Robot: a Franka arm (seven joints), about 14 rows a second.
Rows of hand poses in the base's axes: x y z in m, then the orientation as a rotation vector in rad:
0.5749 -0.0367 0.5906 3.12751 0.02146 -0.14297
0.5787 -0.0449 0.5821 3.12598 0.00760 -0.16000
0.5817 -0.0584 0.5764 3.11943 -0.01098 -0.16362
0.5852 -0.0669 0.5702 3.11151 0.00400 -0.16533
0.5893 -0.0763 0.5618 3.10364 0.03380 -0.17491
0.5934 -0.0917 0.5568 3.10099 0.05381 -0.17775
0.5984 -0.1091 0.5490 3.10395 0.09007 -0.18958
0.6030 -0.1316 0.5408 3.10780 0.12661 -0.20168
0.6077 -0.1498 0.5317 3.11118 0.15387 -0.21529
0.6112 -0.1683 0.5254 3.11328 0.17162 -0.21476
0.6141 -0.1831 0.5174 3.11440 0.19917 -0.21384
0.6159 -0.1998 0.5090 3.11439 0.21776 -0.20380
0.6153 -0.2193 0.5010 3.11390 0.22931 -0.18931
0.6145 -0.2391 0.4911 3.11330 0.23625 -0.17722
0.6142 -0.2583 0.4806 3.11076 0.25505 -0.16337
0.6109 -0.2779 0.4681 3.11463 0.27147 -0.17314
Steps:
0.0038 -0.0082 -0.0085 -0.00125 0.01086 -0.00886
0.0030 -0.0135 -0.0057 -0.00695 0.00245 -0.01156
0.0035 -0.0085 -0.0062 -0.00732 0.00148 0.00998
0.0041 -0.0094 -0.0084 -0.00614 0.00666 0.01944
0.0041 -0.0154 -0.0050 -0.00150 0.00211 0.01297
0.0050 -0.0174 -0.0078 0.00567 0.00797 0.02284
0.0046 -0.0225 -0.0082 0.00704 0.00812 0.02284
0.0047 -0.0182 -0.0091 0.00625 0.00899 0.01686
0.0035 -0.0185 -0.0063 0.00376 -0.00018 0.01105
0.0029 -0.0148 -0.0080 0.00391 -0.00035 0.01733
0.0018 -0.0167 -0.0084 0.00177 -0.00627 0.01184
-0.0006 -0.0195 -0.0080 0.00056 -0.00919 0.00747
-0.0008 -0.0198 -0.0099 0.00005 -0.00770 0.00455
-0.0003 -0.0192 -0.0105 -0.00045 -0.00878 0.01226
-0.0033 -0.0196 -0.0125 0.00576 0.00663 0.00989

